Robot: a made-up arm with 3 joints.
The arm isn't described. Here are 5 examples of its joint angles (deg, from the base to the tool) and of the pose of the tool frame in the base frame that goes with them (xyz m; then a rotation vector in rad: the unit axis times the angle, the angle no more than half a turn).
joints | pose
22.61 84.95 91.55 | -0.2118 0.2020 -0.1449 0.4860 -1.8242 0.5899
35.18 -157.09 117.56 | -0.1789 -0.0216 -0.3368 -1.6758 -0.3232 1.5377
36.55 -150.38 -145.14 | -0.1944 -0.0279 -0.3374 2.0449 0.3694 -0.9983
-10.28 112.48 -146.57 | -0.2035 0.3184 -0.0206 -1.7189 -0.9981 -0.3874
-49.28 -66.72 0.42 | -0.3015 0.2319 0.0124 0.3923 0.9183 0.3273
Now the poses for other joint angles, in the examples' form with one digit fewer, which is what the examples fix.
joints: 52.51 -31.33 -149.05
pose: -0.251 -0.141 -0.131 0.106 -1.199 -0.943
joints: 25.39 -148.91 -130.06
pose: -0.214 0.050 -0.330 2.016 0.417 -0.866
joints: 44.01 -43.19 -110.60
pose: -0.265 -0.129 -0.157 -0.173 -0.573 -0.995
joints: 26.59 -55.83 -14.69
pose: -0.286 -0.070 -0.173 -0.913 0.666 -0.249
